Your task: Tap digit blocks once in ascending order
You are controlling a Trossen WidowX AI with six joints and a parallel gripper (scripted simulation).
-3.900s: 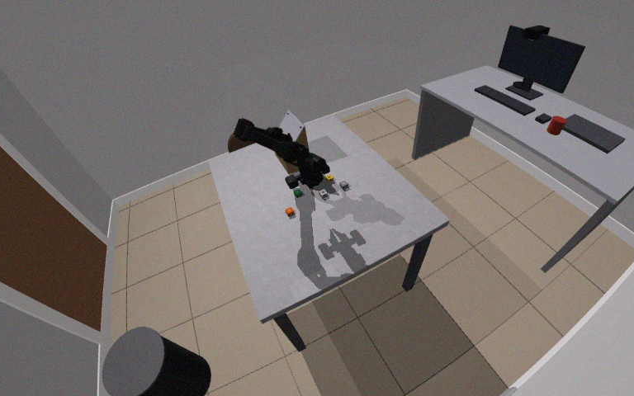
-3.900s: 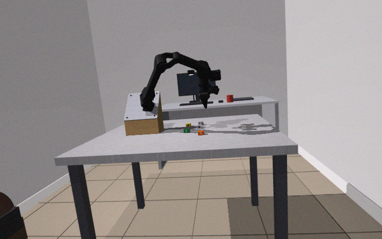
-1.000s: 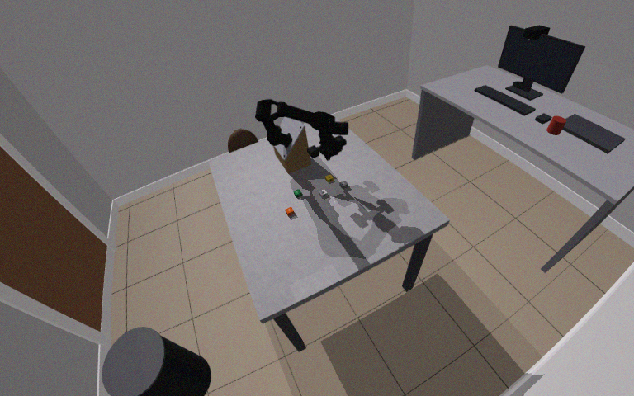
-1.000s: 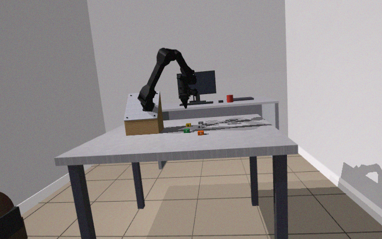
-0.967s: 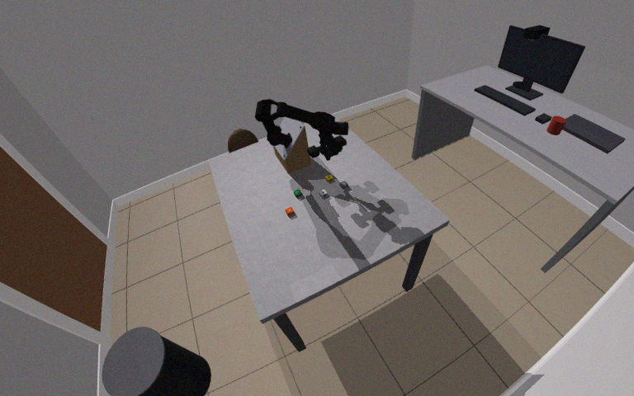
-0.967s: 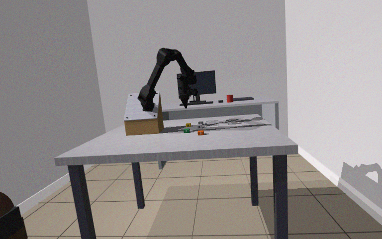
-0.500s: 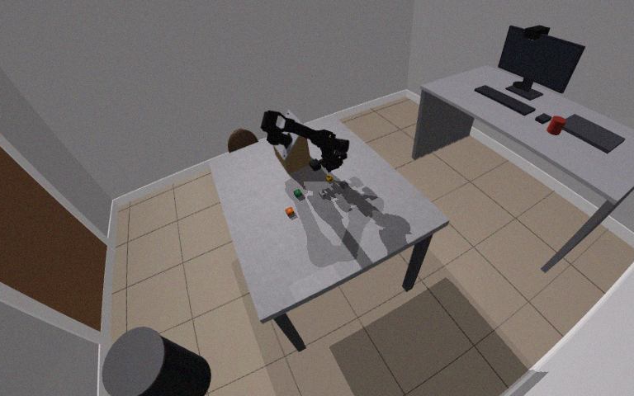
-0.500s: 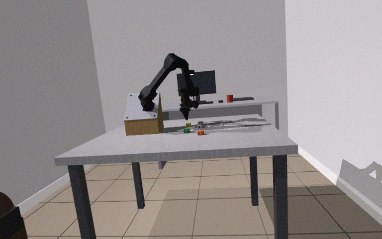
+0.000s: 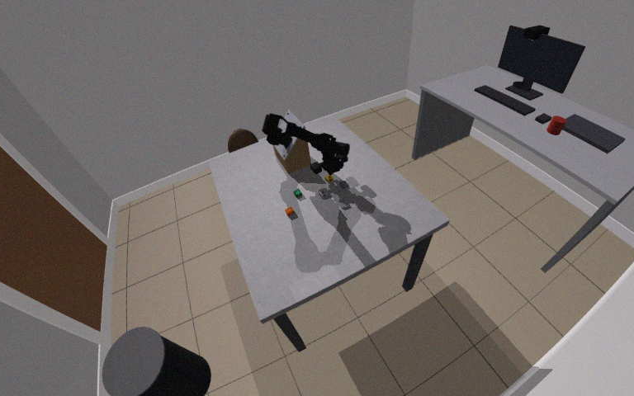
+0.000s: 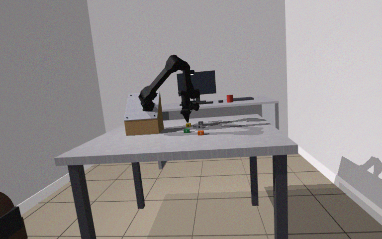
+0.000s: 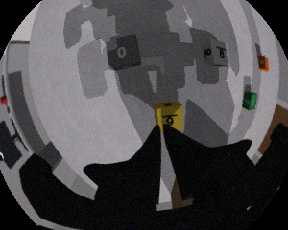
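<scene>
Now: the yellow block 1 cm ahead of my gripper tip, 1 cm to the right of it and 2 cm below it. The rest, counted from my gripper tip: orange block: 13 cm ahead, 26 cm to the right, 2 cm below; green block: 4 cm ahead, 19 cm to the right, 2 cm below.
</scene>
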